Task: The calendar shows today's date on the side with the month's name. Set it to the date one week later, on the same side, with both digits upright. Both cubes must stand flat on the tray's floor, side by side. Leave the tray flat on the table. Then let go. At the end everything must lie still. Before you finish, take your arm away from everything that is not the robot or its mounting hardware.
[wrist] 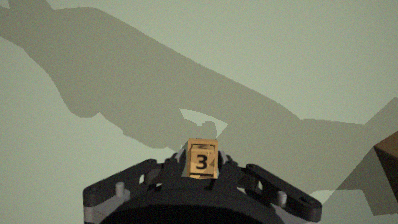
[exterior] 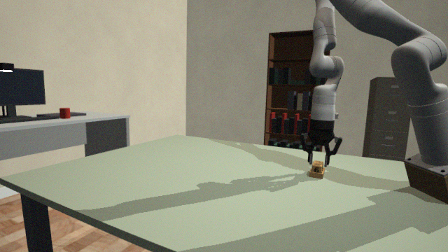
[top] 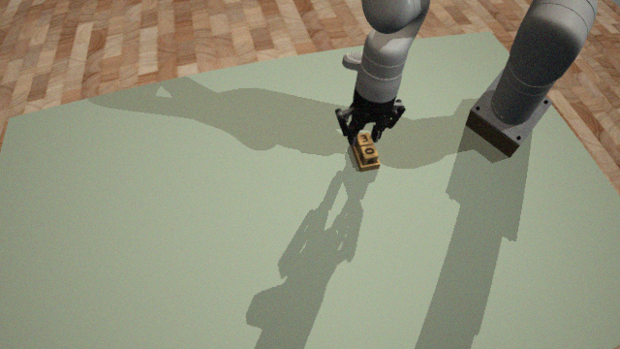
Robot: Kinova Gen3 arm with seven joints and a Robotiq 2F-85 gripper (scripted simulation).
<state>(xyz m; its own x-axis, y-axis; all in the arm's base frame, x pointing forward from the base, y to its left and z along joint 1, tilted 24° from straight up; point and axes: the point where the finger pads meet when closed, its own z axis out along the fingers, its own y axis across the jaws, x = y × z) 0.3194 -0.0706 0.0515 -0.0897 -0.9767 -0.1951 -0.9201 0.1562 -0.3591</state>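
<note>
Right now my hand is 2 cm above the cube. Round my hand: wooden tray (2 cm to the left, 4 cm below).
</note>
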